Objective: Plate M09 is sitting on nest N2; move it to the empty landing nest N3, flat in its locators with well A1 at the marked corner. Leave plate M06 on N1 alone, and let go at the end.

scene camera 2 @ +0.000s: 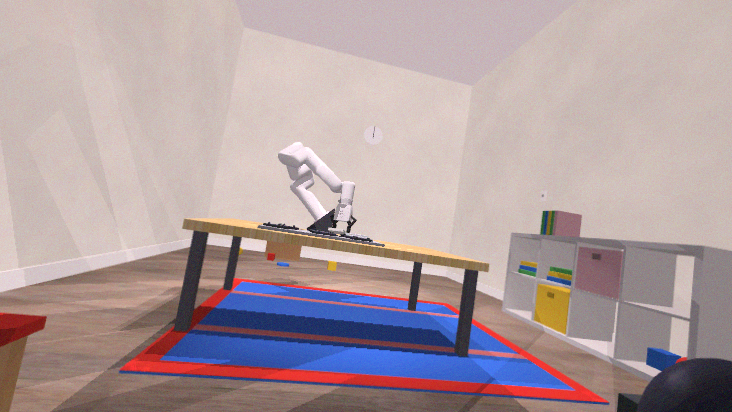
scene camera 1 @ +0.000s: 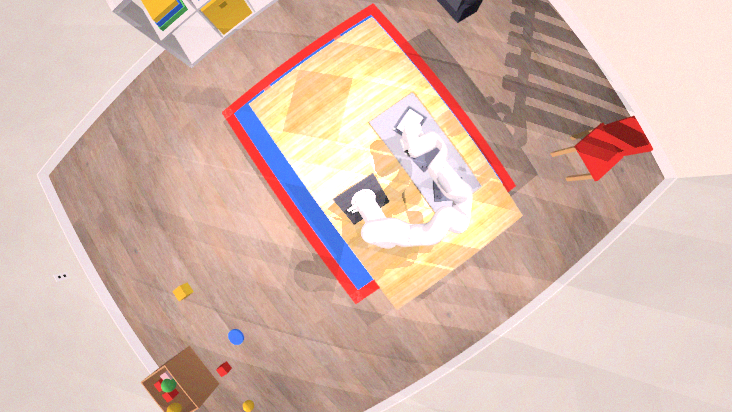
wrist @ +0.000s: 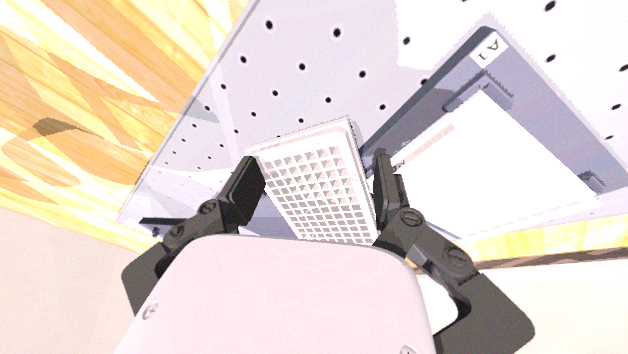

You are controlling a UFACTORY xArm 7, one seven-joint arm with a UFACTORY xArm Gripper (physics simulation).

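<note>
My gripper [wrist: 314,169] [scene camera 2: 344,221] is open. Its two black fingers stand on either side of plate M09 [wrist: 320,185], a white well plate with a grid of square wells that looks tilted toward the camera. I cannot tell whether the fingers touch its sides. To its right, plate M06 [wrist: 483,175] [scene camera 1: 411,121] lies flat in a grey nest [wrist: 549,105] with an A1 label [wrist: 487,51] at one corner. Both are on the perforated grey board [wrist: 285,66] [scene camera 1: 389,123]. In the overhead view the arm hides M09, and a dark nest [scene camera 1: 438,193] partly shows under the arm.
The board lies on a wooden table [scene camera 1: 317,91] [scene camera 2: 409,251] over a red and blue rug [scene camera 2: 317,353]. The robot base [scene camera 1: 378,192] is on the table. A red chair [scene camera 1: 609,145], a white shelf unit [scene camera 2: 604,240] and toys are on the floor.
</note>
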